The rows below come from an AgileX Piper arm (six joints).
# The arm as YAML. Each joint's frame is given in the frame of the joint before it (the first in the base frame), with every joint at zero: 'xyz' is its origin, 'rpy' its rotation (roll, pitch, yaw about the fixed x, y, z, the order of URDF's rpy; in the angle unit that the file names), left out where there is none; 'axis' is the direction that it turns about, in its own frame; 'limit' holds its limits. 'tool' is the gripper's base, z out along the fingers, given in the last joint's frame.
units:
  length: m
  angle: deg
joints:
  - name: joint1
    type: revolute
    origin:
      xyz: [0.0, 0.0, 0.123]
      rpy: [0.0, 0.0, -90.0]
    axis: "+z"
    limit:
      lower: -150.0
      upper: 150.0
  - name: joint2
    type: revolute
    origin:
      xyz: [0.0, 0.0, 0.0]
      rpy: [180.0, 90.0, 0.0]
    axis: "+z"
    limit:
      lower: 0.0
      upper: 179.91
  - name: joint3
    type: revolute
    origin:
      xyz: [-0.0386, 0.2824, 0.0]
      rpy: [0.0, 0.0, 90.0]
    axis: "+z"
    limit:
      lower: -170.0
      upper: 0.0
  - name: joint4
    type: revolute
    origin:
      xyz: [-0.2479, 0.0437, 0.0]
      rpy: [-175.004, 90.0, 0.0]
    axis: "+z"
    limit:
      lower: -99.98
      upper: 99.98
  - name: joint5
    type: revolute
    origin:
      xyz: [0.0, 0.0, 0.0]
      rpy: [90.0, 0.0, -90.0]
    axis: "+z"
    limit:
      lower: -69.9
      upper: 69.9
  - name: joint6
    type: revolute
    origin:
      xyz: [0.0, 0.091, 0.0]
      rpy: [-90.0, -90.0, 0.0]
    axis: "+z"
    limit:
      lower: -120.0
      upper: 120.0
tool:
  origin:
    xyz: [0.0, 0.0, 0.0]
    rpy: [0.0, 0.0, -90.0]
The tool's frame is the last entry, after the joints.
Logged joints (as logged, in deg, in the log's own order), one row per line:
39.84, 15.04, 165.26, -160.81, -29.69, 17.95
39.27, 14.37, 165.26, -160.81, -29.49, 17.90
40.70, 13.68, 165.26, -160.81, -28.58, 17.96
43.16, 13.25, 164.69, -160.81, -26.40, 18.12
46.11, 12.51, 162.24, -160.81, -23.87, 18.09
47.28, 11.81, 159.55, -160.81, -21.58, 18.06
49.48, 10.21, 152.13, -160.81, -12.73, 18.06
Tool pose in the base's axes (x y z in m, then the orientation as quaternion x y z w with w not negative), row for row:
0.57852, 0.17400, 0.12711, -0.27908, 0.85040, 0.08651, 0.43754
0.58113, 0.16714, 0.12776, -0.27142, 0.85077, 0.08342, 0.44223
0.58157, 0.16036, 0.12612, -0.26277, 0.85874, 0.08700, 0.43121
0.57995, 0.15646, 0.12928, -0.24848, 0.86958, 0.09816, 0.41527
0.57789, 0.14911, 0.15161, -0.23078, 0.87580, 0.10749, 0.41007
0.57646, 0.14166, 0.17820, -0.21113, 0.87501, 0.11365, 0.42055
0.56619, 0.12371, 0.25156, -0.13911, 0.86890, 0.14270, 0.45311
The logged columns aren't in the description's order. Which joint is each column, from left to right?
Columns, left to right: joint5, joint1, joint2, joint3, joint6, joint4.
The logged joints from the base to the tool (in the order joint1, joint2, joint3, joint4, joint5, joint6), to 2 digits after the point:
15.04, 165.26, -160.81, 17.95, 39.84, -29.69
14.37, 165.26, -160.81, 17.90, 39.27, -29.49
13.68, 165.26, -160.81, 17.96, 40.70, -28.58
13.25, 164.69, -160.81, 18.12, 43.16, -26.40
12.51, 162.24, -160.81, 18.09, 46.11, -23.87
11.81, 159.55, -160.81, 18.06, 47.28, -21.58
10.21, 152.13, -160.81, 18.06, 49.48, -12.73

